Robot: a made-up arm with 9 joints. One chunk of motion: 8 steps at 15 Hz.
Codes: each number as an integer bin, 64 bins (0 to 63) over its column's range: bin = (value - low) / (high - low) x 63, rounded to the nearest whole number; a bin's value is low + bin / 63 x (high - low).
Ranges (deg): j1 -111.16..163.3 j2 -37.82..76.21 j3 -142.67..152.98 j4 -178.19..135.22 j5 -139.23..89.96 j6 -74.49..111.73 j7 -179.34..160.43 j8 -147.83..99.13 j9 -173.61..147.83
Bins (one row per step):
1: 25 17 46 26 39 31 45 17 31
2: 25 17 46 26 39 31 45 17 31
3: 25 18 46 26 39 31 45 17 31
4: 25 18 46 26 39 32 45 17 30
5: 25 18 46 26 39 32 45 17 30
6: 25 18 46 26 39 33 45 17 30
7: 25 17 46 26 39 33 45 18 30
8: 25 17 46 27 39 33 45 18 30
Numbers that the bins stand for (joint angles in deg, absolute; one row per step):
1: -2.25 -7.05 73.20 -48.85 2.65 17.14 63.35 -81.19 -15.44
2: -2.25 -7.05 73.20 -48.85 2.65 17.14 63.35 -81.19 -15.44
3: -2.25 -5.24 73.20 -48.85 2.65 17.14 63.35 -81.19 -15.44
4: -2.25 -5.24 73.20 -48.85 2.65 20.10 63.35 -81.19 -20.54
5: -2.25 -5.24 73.20 -48.85 2.65 20.10 63.35 -81.19 -20.54
6: -2.25 -5.24 73.20 -48.85 2.65 23.05 63.35 -81.19 -20.54
7: -2.25 -7.05 73.20 -48.85 2.65 23.05 63.35 -77.27 -20.54
8: -2.25 -7.05 73.20 -43.87 2.65 23.05 63.35 -77.27 -20.54

